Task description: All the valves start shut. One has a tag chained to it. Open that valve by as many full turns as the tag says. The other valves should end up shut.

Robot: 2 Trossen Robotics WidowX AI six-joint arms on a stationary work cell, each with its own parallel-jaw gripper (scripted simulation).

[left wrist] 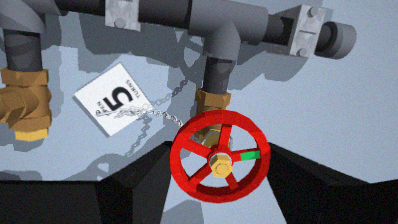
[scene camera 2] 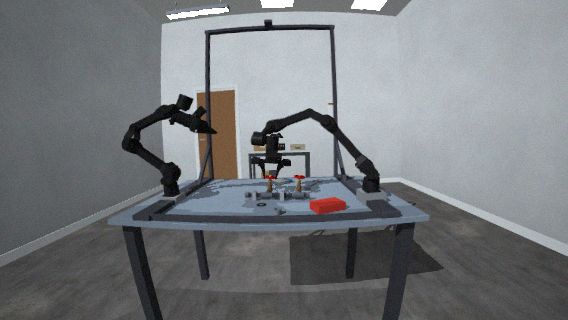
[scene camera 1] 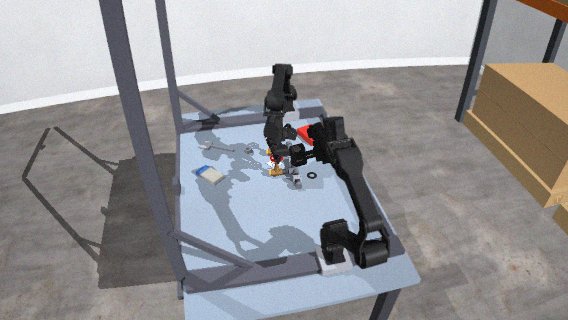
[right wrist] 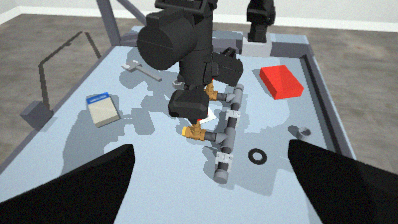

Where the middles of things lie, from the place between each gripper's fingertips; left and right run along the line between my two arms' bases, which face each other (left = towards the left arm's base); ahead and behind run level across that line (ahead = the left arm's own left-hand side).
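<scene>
Left gripper is 4 cm to the right of the blue-and-beige box (right wrist: pixel 102 110), 28 cm past it and 11 cm above it. From my left hand, the red block (right wrist: pixel 281 83) is 25 cm to the left, 20 cm ahead and 10 cm below.
My right hand (scene camera 1: pixel 308 145) is 300 mm to the right of the blue-and-beige box, 360 mm past it and 320 mm above it. From my right hand, the red block is 520 mm to the left, 120 mm ahead and 310 mm below.
</scene>
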